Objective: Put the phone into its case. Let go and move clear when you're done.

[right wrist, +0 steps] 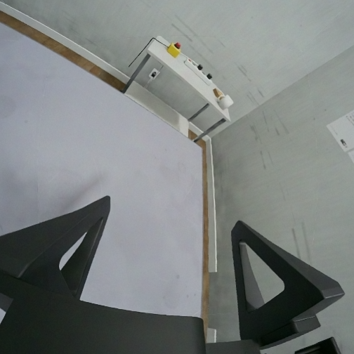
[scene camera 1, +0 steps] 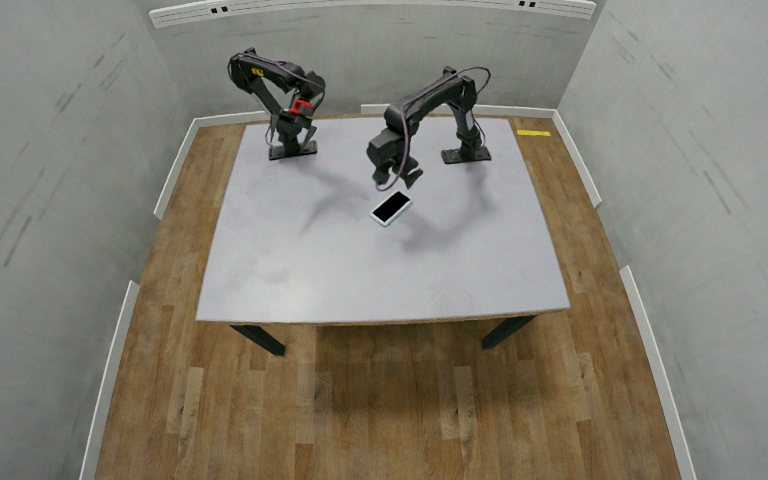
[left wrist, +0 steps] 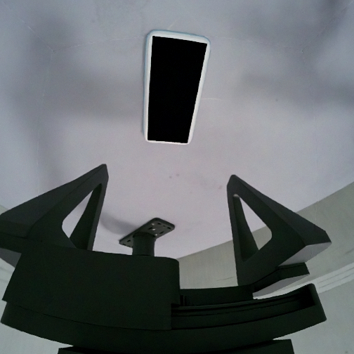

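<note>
A phone [scene camera 1: 390, 207] [left wrist: 176, 90] with a black screen and white border lies face up near the middle of the table. A light-blue rim of its case [scene camera 1: 385, 224] [left wrist: 170, 33] shows around it, and the phone appears to sit inside the case. No separate case shows elsewhere on the table. My left gripper [scene camera 1: 397, 180] [left wrist: 169, 175] is open and empty, above the table beside the phone's upper edge in scene camera 1, apart from it. My right gripper [scene camera 1: 291, 127] [right wrist: 175, 216] is open and empty, folded back near its arm's base, far from the phone.
The grey-white table top [scene camera 1: 317, 271] carries both arm bases at its back edge. The left arm's base plate [scene camera 1: 465, 155] [left wrist: 162, 226] stands at the back right in scene camera 1. A white side table [right wrist: 192, 75] stands by the wall in the right wrist view.
</note>
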